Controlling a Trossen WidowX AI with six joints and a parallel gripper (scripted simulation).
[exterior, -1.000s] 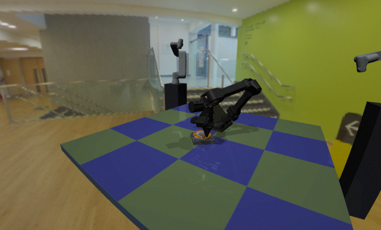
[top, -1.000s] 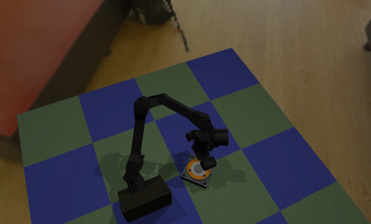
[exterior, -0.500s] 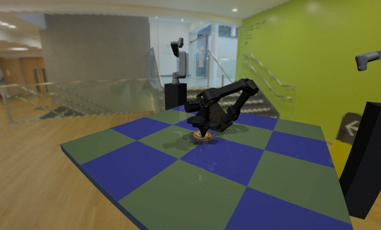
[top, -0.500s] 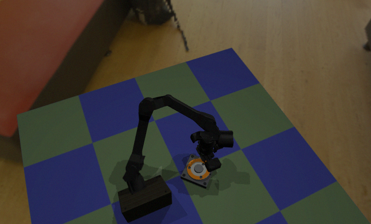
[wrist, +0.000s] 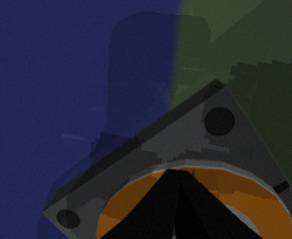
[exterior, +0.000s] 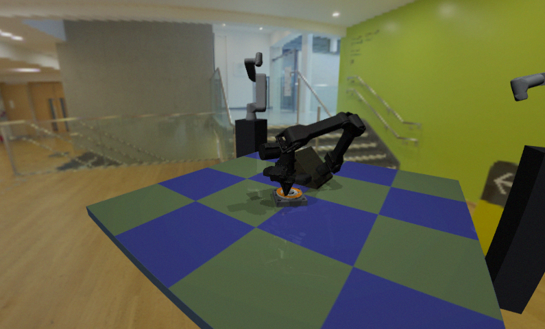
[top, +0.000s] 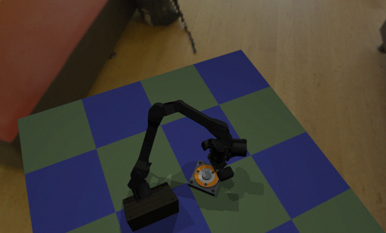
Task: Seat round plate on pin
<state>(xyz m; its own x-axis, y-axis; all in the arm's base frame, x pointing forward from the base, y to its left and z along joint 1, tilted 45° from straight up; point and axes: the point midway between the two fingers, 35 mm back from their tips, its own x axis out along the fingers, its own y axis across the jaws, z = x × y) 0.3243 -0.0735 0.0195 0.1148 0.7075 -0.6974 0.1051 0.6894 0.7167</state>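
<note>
The round plate lies 3 cm behind my gripper tip and 1 cm to the right of it. From my gripper tip the other things lie so: grey base (5 cm behind, 1 cm to the right, 2 cm below).
</note>
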